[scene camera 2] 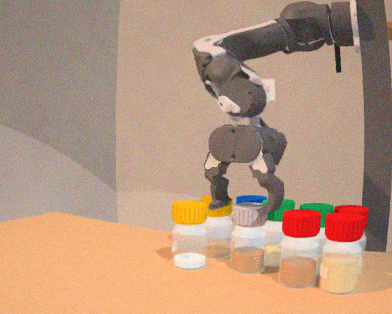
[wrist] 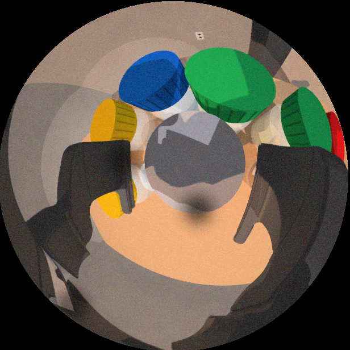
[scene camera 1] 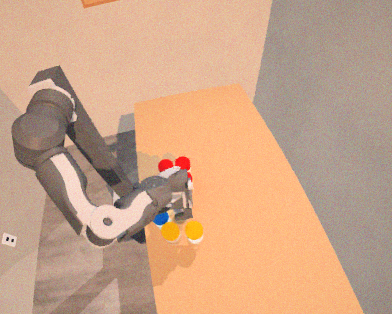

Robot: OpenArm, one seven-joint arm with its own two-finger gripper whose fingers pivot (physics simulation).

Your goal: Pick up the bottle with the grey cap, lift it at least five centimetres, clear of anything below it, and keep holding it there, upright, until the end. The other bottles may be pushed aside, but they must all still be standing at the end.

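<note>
The bottle with the grey cap (scene camera 2: 248,216) (wrist: 195,162) stands upright on the table among the other bottles, with brown contents in its lower part. In scene camera 1 it is mostly hidden by the arm and gripper. My gripper (scene camera 1: 186,202) (scene camera 2: 241,210) (wrist: 182,185) is open and points down, its fingers on either side of the grey cap at about cap height. In the wrist view gaps show between the cap and both fingers. In scene camera 2 one fingertip overlaps the cap's right edge.
Yellow-capped bottles (scene camera 1: 194,230) (scene camera 2: 189,212) stand on one side, red-capped bottles (scene camera 1: 182,163) (scene camera 2: 301,223) on the other. A blue-capped bottle (scene camera 1: 161,218) (wrist: 154,82) and green-capped bottles (scene camera 2: 317,209) (wrist: 230,85) stand behind. All stand on the table (scene camera 1: 245,200) (scene camera 2: 100,270).
</note>
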